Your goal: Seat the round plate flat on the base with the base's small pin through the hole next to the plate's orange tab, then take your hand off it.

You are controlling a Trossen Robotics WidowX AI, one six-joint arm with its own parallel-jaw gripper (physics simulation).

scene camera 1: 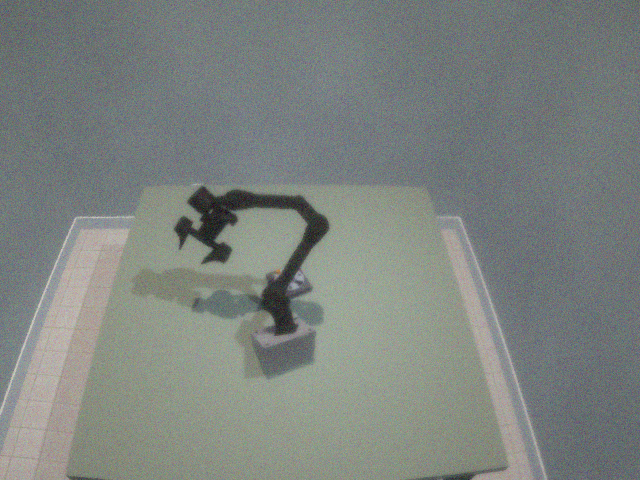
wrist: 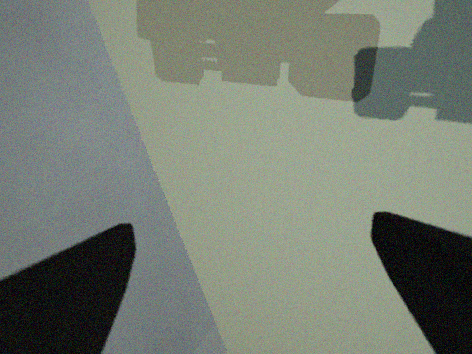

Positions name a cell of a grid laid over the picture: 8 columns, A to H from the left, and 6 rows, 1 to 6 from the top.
I see my gripper (scene camera 1: C4).
My gripper is seen too in the wrist view (wrist: E4).
